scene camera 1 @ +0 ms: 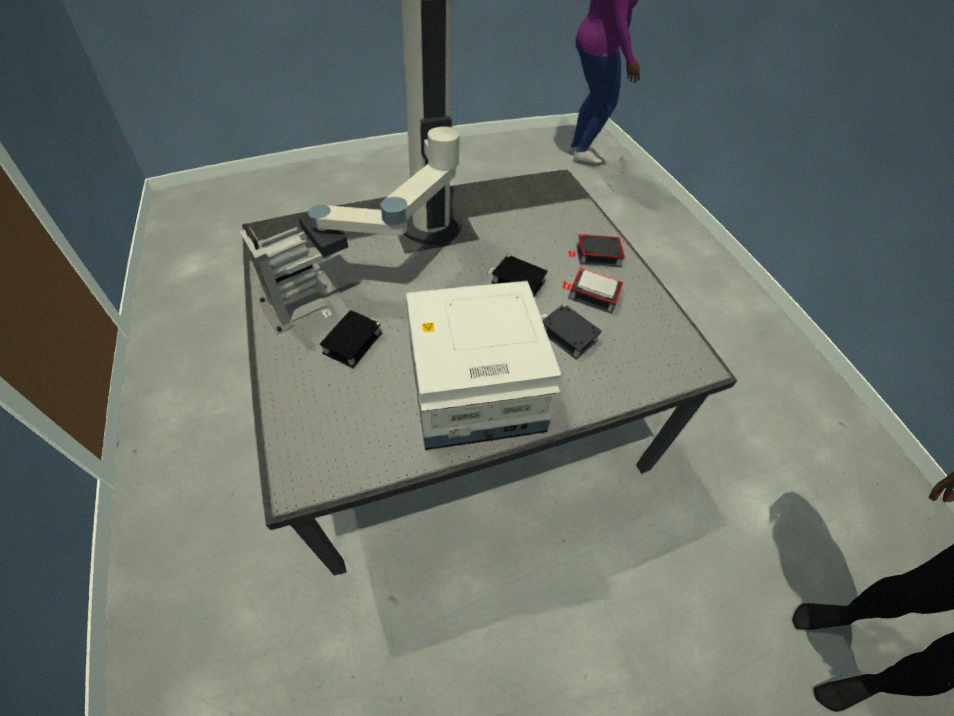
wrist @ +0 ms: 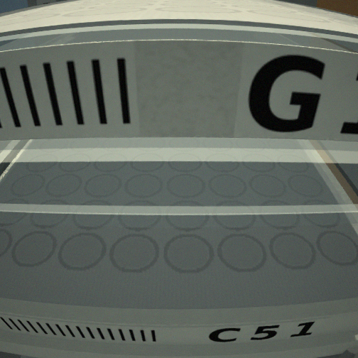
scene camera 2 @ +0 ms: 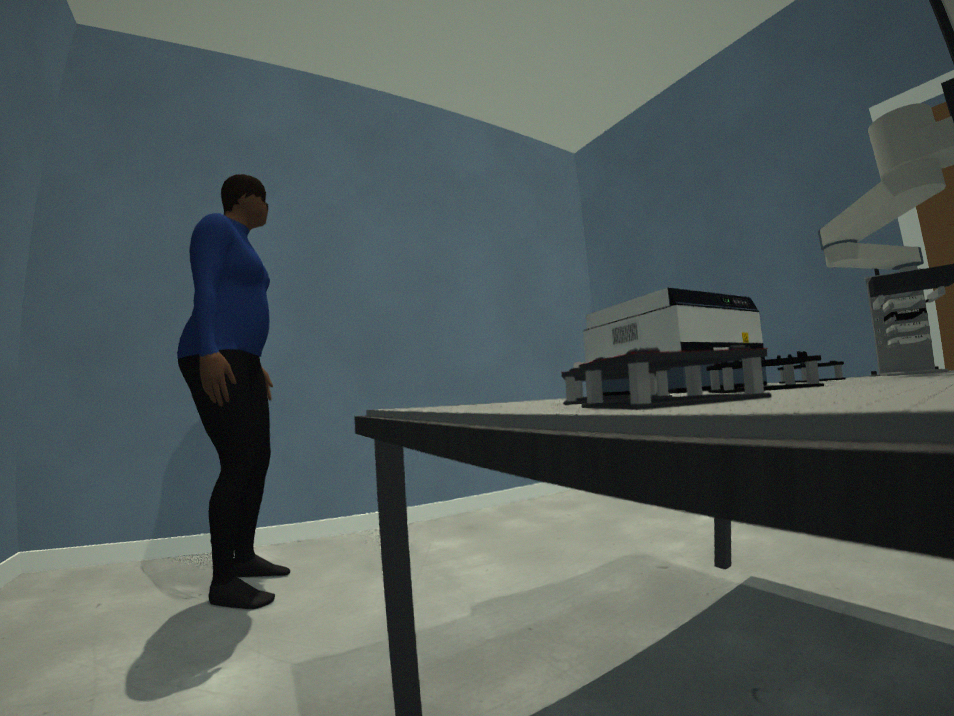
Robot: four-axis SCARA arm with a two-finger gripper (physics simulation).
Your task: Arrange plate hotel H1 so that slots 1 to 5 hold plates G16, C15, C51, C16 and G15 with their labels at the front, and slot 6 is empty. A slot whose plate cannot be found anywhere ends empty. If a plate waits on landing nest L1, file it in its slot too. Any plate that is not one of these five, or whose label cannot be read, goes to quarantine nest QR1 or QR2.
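Observation:
Hotel H1 (scene camera 1: 271, 285) (scene camera 2: 897, 359) stands at the table's left side with several pale plates and one dark plate (scene camera 1: 296, 268) (scene camera 2: 905, 315) stacked in it. In the wrist view a pale plate (wrist: 187, 90) fills the upper part; its front label starts "G1" and the rest is cut off. Plate C51 (wrist: 185, 318) lies below it, its label at the front. My gripper (scene camera 1: 286, 240) is at the hotel's upper part, level with the topmost plate, its fingers part-open at that plate's sides and not gripping it. The fingertips do not show in the wrist view. The lower labels are hidden.
A white instrument (scene camera 1: 485, 339) (scene camera 2: 639, 331) stands mid-table. Black nests (scene camera 1: 351, 336) (scene camera 1: 520, 272) (scene camera 1: 571, 329) stand around it. Two red-edged nests stand at the right, one bare (scene camera 1: 601, 246), the other bearing a white plate (scene camera 1: 597, 284). Their labels are too small to read. People stand beyond the table.

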